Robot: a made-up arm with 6 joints.
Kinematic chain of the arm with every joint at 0, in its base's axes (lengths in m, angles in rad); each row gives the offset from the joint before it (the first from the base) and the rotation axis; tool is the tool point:
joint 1: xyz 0 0 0.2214 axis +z
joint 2: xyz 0 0 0 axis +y
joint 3: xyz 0 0 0.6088 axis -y
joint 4: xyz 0 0 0 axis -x
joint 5: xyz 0.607 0 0 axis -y
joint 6: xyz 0 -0.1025 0 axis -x
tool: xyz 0 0 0
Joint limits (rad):
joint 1: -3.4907..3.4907
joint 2: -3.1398..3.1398
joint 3: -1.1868..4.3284
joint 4: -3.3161..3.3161
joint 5: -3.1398..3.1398
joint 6: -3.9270..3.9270
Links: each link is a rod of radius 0.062 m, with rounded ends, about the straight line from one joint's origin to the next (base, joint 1, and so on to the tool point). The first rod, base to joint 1, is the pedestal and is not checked.
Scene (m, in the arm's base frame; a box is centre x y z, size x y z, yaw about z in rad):
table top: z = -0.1
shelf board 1: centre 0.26 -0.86 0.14 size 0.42 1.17 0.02 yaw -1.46
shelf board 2: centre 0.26 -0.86 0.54 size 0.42 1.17 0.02 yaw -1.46
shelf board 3: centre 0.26 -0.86 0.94 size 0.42 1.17 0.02 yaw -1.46
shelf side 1: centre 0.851 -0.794 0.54 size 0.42 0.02 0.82 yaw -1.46
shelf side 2: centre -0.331 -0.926 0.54 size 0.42 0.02 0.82 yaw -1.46
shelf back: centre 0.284 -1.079 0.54 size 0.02 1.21 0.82 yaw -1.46
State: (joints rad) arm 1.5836 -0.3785 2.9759 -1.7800 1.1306 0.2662
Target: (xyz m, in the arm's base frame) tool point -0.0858 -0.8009 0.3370
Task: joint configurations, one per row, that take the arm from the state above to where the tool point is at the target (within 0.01 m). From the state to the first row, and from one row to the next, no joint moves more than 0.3 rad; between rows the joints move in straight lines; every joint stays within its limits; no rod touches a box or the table.
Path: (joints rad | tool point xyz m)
1: 1.5628 -0.1872 3.1839 -1.7917 1.1306 0.2662 | -0.0283 -0.7269 0.7789
2: 1.5421 0.0040 3.3919 -1.8035 1.1306 0.2662 | -0.0411 -0.6096 0.7789
3: 1.5213 0.1953 3.5999 -1.8152 1.1306 0.2662 | -0.0492 -0.4920 0.7568
4: 1.4567 -0.0090 3.7916 -1.8326 1.1306 0.2662 | -0.0885 -0.5394 0.5368
5: 1.3920 -0.2132 3.9833 -1.8499 1.1306 0.2662 | -0.1192 -0.5007 0.3370
6: 1.4430 -0.3959 3.7023 -1.8287 1.1306 0.2662 | -0.1108 -0.6568 0.3442
7: 1.4939 -0.5785 3.4213 -1.8074 1.1306 0.2662 | -0.0858 -0.8009 0.3370

